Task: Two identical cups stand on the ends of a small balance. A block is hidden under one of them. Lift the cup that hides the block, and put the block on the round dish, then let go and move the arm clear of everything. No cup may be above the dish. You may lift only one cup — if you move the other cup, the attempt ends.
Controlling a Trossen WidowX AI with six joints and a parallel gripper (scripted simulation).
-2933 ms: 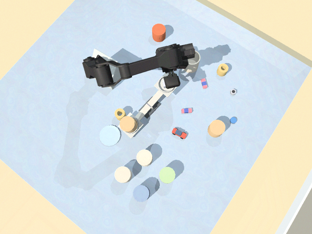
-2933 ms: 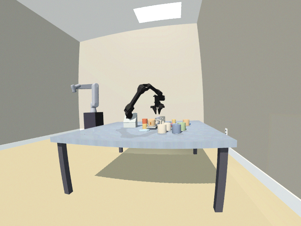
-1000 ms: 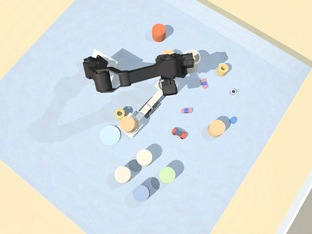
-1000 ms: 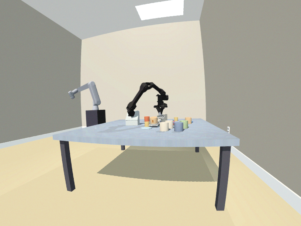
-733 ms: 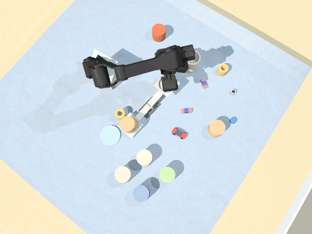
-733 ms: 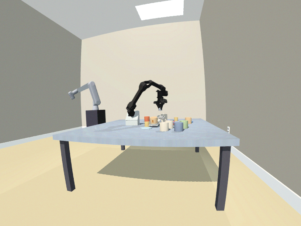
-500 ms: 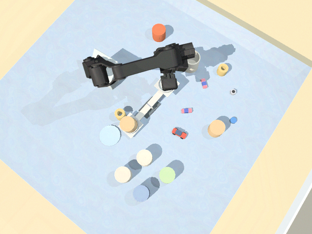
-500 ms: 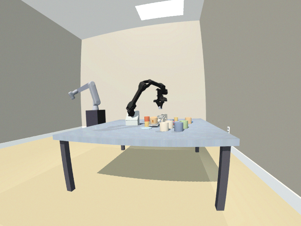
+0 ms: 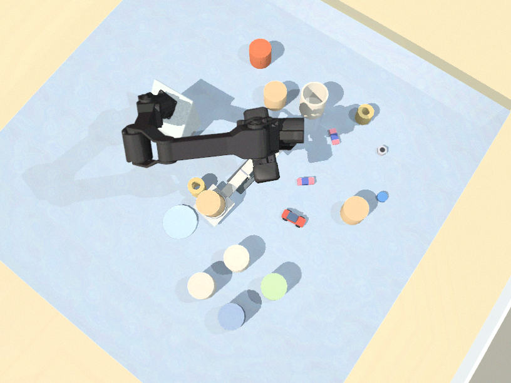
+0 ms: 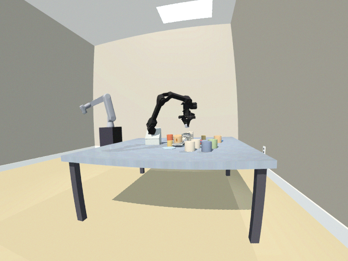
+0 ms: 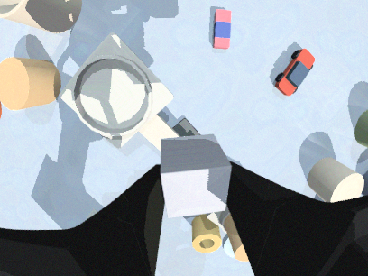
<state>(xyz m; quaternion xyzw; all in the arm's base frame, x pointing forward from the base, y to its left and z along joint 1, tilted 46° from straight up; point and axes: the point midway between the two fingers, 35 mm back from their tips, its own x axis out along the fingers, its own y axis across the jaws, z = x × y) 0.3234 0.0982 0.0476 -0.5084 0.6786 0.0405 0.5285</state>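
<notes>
My gripper tip is 50 mm past the tan cup, 200 mm to the left of it and 100 mm above it. The rest, counted from my gripper tip: pale blue round dish: 100 mm behind, 270 mm to the right, 160 mm below; then red car: 160 mm ahead, 60 mm to the right, 150 mm below; then grey-white block: 10 mm above.
</notes>
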